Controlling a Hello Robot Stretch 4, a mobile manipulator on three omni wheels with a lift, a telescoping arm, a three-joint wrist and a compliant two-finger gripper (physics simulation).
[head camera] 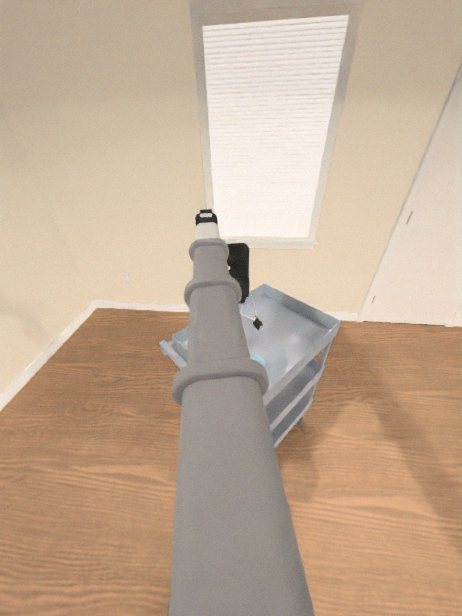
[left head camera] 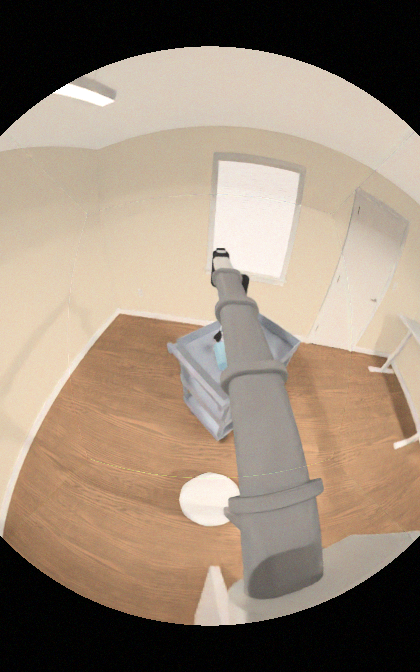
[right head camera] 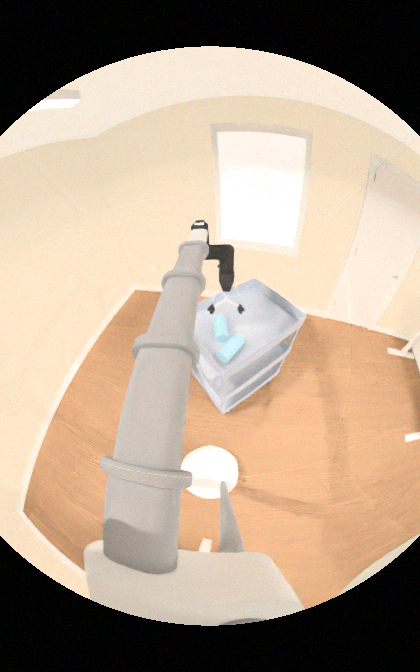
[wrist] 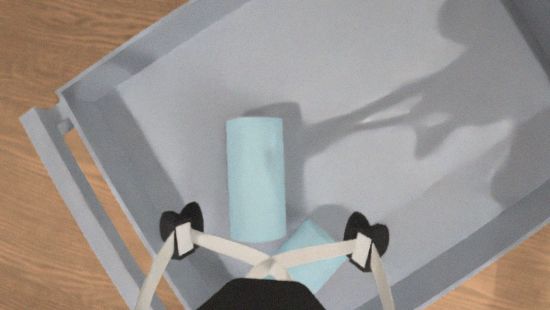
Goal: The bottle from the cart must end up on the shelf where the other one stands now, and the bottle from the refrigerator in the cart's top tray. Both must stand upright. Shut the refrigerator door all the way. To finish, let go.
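Places are measured from the robot's base along level axes (x right, y ahead, z up), in metres.
Where they show: gripper, fingertip midpoint: (wrist: 274,226).
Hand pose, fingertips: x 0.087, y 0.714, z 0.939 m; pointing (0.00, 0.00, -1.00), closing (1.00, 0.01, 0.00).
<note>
After its pixels a point has its place.
Two light blue bottles lie on their sides in the top tray of the grey-blue cart (head camera: 310,312) @[x 0.476, y 0.937, z 0.803 m] (left head camera: 200,382) (right head camera: 250,367) (wrist: 330,65) @[x 0.147, y 0.899, z 0.767 m]. One bottle (right head camera: 220,327) (wrist: 256,180) @[x 0.062, y 0.740, z 0.837 m] lies ahead of the fingers in the wrist view. The other bottle (right head camera: 230,348) (wrist: 312,267) @[x 0.134, y 0.645, z 0.837 m] lies slanted beside it, partly hidden behind the fingers in the wrist view. In the left head view part of a bottle (left head camera: 221,355) shows beside the arm. My gripper (right head camera: 226,309) (wrist: 274,226) @[x 0.087, y 0.714, z 0.939 m] is open and empty, pointing down above the tray. The refrigerator and its shelf do not show in these views.
A window wall stands behind the cart. A white door (head camera: 415,215) @[x 1.526, y 1.671, z 1.011 m] (left head camera: 357,270) (right head camera: 375,250) is at the right. A white round object (left head camera: 209,500) (right head camera: 210,472) is on the floor in front of the cart. A white-legged piece of furniture (left head camera: 395,352) stands at the far right.
</note>
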